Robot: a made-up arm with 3 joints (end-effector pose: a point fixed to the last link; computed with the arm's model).
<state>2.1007 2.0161 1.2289</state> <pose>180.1 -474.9 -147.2 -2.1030 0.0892 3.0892</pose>
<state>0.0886 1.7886 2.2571</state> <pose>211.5 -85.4 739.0 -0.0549 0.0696 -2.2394</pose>
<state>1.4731 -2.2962 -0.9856</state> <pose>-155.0 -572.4 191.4 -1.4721 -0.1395 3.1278</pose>
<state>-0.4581 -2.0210 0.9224</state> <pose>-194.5 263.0 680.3 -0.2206 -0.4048 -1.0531</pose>
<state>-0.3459 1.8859 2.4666</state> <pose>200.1 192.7 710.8 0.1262 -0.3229 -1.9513</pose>
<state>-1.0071 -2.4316 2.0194</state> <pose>-190.6 525.3 411.4 -0.9669 -0.3455 -0.2295</pose>
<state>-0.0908 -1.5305 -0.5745</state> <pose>-167.0 -69.6 753.0 0.0463 -0.0781 -2.1068</pose>
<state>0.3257 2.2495 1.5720</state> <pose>163.9 -156.3 723.2 -0.2568 0.2026 -2.4879</pose>
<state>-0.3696 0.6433 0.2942</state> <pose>52.2 -30.6 797.5 -0.2254 0.2955 0.9038</pose>
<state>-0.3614 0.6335 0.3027</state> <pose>50.8 -36.9 797.7 -0.2205 0.2887 0.9040</pose>
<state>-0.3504 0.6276 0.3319</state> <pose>50.2 -45.7 798.0 -0.2068 0.2849 0.9297</pose>
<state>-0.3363 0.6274 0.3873</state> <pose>50.7 -57.3 798.3 -0.1825 0.2841 0.9885</pose>
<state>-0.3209 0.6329 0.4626</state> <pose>52.7 -70.3 798.4 -0.1509 0.2843 1.0739</pose>
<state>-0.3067 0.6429 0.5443</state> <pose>55.8 -82.5 798.4 -0.1180 0.2838 1.1703</pose>
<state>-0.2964 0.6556 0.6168</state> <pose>59.6 -91.3 798.2 -0.0895 0.2829 1.2596</pose>
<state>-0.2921 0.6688 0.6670</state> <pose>63.1 -95.2 798.2 -0.0699 0.2838 1.3258</pose>
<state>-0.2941 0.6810 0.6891</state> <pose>65.8 -93.9 798.4 -0.0603 0.2880 1.3614</pose>
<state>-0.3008 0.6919 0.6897</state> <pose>67.6 -88.7 798.7 -0.0583 0.2953 1.3729</pose>
